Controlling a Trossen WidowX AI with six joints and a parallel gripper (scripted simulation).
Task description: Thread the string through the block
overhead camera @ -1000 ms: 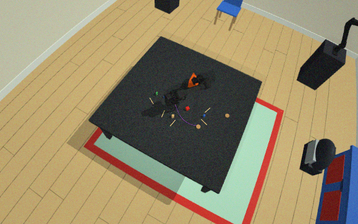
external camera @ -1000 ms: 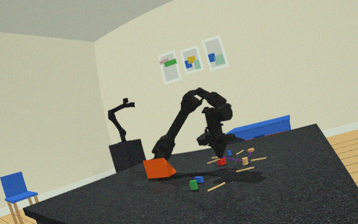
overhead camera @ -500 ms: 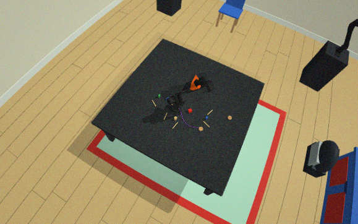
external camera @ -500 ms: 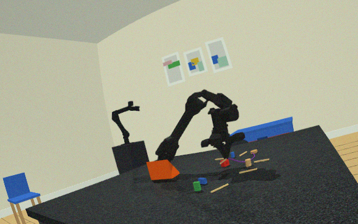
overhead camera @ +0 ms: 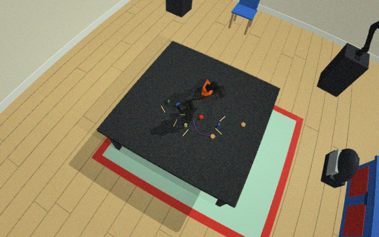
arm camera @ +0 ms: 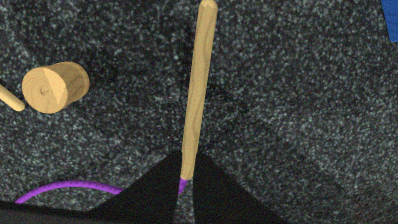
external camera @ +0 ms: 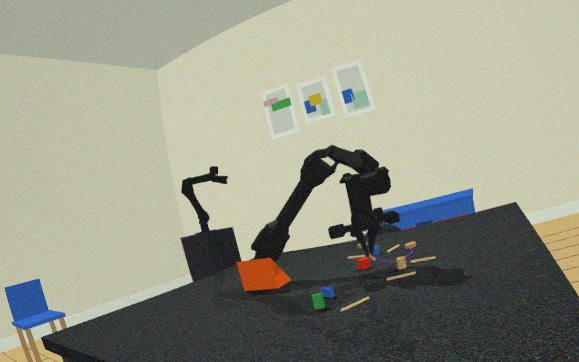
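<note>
The tan wooden block lies 80 mm ahead of my gripper tip, 30 mm to the left of it and 40 mm below it. Round my gripper tip: green cylinder: 40 mm behind, 230 mm to the right, 40 mm below; then red block: 70 mm behind, 100 mm to the left, 40 mm below.
</note>
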